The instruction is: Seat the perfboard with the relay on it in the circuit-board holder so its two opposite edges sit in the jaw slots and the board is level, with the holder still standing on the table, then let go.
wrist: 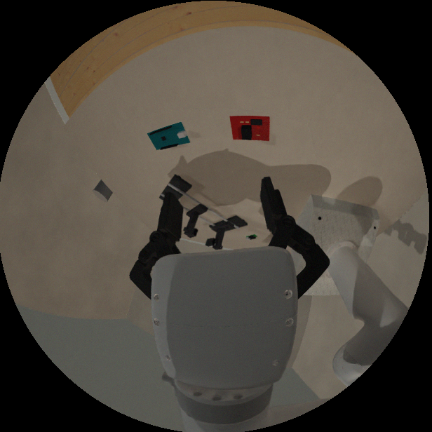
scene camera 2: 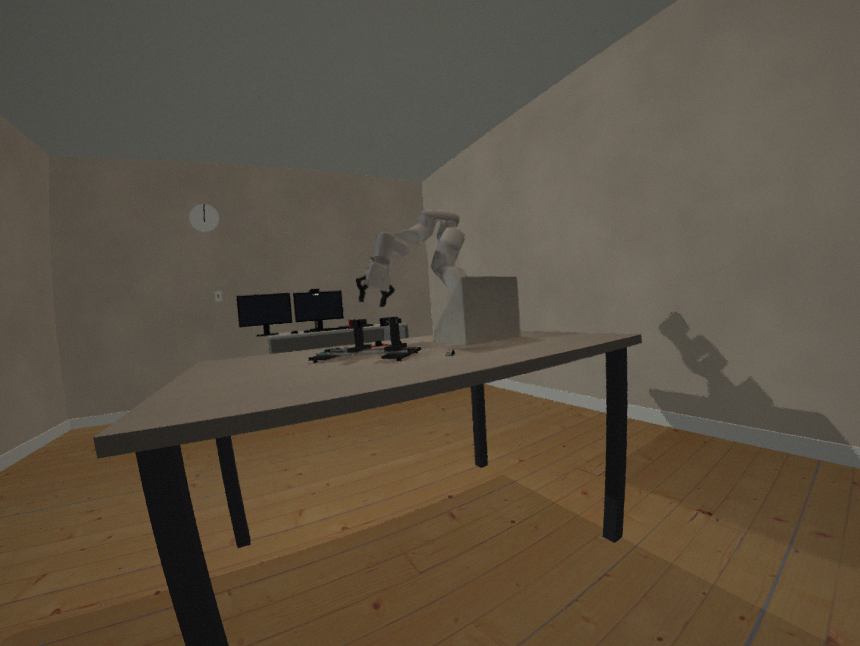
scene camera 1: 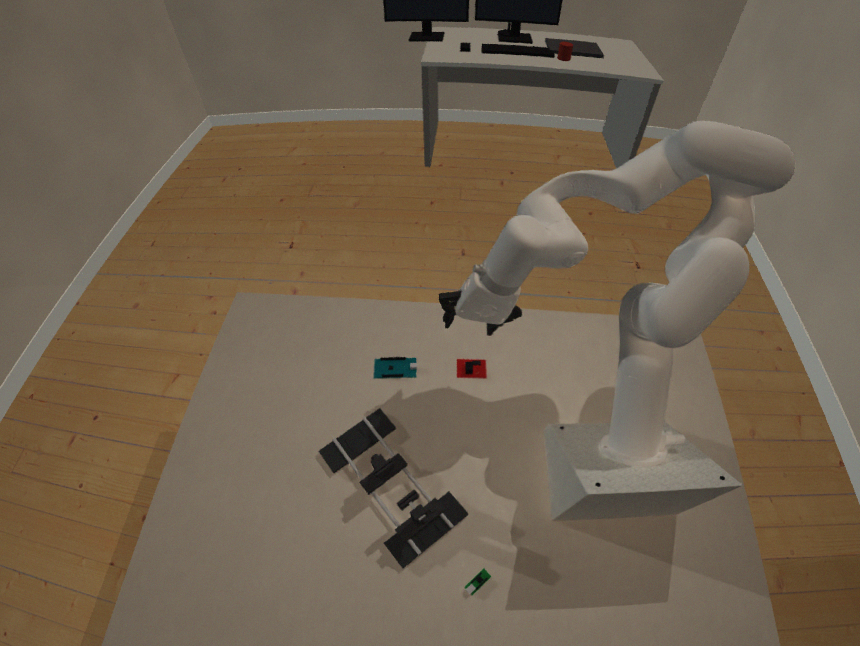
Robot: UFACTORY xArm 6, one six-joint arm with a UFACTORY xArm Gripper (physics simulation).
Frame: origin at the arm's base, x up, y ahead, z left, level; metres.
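Seen in the pictures: gripper, fingertip midpoint: (scene camera 2: 371, 304) (scene camera 1: 467, 326); arm's base, link origin: (scene camera 2: 474, 305) (scene camera 1: 632, 450).
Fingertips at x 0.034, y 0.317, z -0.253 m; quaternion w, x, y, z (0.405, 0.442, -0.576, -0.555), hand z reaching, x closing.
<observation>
Pixels of each thing's middle, then the offset from my fingertips to it. Level surfaces: height alone.
- red board, body centre: (scene camera 1: 471, 366) dy -0.018, dx -0.158, dz +0.004 m
- table, surface height: dx -0.169 m
- teal board, body centre: (scene camera 1: 395, 366) dy +0.164, dx -0.162, dz +0.010 m
The red board (scene camera 1: 471, 368) (wrist: 251, 128), with black blocks on top, appears to be the perfboard with the relay and lies flat on the table (scene camera 1: 278, 361) (scene camera 2: 243, 389). The circuit-board holder (scene camera 1: 356, 440) (scene camera 2: 394, 335) (wrist: 178, 185), with black feet, pale rods and two upright black jaws, stands on the table, turned diagonally. No board shows between its jaws. My gripper (scene camera 1: 469, 328) (scene camera 2: 371, 302) (wrist: 217, 192) is open and empty, high above the table, beyond the holder in scene camera 1. In the wrist view, the fingers and gripper body hide parts of the holder.
A teal board (scene camera 1: 394, 367) (wrist: 169, 136) lies to the left of the red board. A small green board (scene camera 1: 477, 581) (scene camera 2: 450, 352) (wrist: 251, 236) lies near the holder's front end. The arm's pale base block (scene camera 1: 573, 479) (scene camera 2: 490, 309) (wrist: 312, 220) stands to the right of the holder.
</observation>
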